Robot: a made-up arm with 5 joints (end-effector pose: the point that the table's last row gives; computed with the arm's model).
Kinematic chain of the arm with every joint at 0, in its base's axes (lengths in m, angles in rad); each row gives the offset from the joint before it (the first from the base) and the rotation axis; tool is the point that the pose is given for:
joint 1: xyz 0 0 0.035 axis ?
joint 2: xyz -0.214 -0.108 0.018 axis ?
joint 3: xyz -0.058 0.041 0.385 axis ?
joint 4: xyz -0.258 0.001 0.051 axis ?
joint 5: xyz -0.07 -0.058 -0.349 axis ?
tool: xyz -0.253 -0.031 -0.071
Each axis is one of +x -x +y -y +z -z.
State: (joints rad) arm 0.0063 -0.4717 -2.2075 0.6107 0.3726
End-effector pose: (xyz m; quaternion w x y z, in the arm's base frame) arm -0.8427 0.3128 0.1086 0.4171 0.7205 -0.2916 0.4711
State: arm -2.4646 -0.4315 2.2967 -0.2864 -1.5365
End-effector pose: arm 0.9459 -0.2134 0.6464 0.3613 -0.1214 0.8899 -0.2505
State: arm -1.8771 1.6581 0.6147 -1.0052 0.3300
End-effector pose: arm 0.0813 -0.1271 0.6185 0.5012 -0.7913 -0.0299 0.3489
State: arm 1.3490 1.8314 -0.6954 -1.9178 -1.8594
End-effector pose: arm 0.2030 0.1896 0.4717 0.4375 -0.4505 0.7077 -0.3238
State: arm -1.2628 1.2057 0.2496 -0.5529 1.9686
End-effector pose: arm 0.1185 -0.0548 0.5510 0.1895 -0.5720 0.7648 -0.2280
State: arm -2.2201 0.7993 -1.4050 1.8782 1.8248
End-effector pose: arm 0.1030 -0.0705 0.4367 0.3730 0.2573 -0.1615 -0.8767
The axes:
joint 1: -z
joint 2: +y
joint 3: -x
joint 4: +z
joint 5: +y

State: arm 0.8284 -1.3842 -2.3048 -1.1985 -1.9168
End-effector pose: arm -0.3369 0.9377 -0.1893 0.2769 0.4601 -0.6124 -0.5802
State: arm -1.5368 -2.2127 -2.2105 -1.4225 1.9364
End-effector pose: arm 0.0469 -0.3169 -0.5355 0.2104 0.4194 -0.3330 -0.8179
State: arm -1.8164 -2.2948 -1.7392 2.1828 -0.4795
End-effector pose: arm -0.3255 -0.4746 -0.2187 0.8734 -0.1842 0.4407 0.0950
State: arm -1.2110 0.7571 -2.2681 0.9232 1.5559
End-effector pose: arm -0.1627 -0.2159 0.4889 0.1507 0.4495 0.5352 0.6992
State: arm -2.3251 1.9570 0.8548 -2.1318 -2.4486
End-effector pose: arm 0.2181 0.4035 0.4273 0.4459 -0.2132 0.6633 -0.5619
